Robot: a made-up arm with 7 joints.
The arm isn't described. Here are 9 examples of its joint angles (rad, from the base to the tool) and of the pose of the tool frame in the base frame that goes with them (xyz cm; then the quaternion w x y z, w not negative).
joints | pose
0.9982 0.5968 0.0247 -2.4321 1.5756 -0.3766 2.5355 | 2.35 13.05 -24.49 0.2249 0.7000 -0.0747 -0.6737
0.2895 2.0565 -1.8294 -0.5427 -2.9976 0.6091 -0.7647 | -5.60 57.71 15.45 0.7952 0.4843 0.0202 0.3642
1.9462 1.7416 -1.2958 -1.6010 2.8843 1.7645 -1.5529 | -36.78 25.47 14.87 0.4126 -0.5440 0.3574 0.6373
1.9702 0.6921 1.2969 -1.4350 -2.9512 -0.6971 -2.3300 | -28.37 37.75 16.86 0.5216 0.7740 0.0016 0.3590
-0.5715 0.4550 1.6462 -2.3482 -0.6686 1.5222 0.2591 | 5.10 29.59 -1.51 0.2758 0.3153 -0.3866 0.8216
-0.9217 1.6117 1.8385 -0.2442 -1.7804 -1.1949 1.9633 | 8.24 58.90 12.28 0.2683 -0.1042 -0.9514 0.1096
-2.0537 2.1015 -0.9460 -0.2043 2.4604 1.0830 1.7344 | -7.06 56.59 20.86 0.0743 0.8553 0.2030 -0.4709
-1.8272 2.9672 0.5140 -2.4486 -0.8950 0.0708 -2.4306 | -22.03 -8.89 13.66 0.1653 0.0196 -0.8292 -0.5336
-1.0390 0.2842 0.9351 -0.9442 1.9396 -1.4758 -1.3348 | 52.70 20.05 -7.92 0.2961 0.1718 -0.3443 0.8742
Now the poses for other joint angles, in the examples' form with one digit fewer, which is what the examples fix.
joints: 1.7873 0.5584 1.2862 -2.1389 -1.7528 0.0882 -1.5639
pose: -15.5 31.2 6.1 0.389 -0.105 -0.683 0.609
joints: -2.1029 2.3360 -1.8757 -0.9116 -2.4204 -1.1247 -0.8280
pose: 3.2 55.6 13.5 0.057 -0.082 0.499 -0.861
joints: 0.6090 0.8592 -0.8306 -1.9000 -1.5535 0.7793 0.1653
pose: -2.5 7.1 -40.2 0.472 0.449 -0.288 -0.702
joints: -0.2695 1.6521 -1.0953 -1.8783 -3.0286 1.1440 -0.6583
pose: 22.8 27.7 -20.7 0.737 -0.666 0.040 0.110
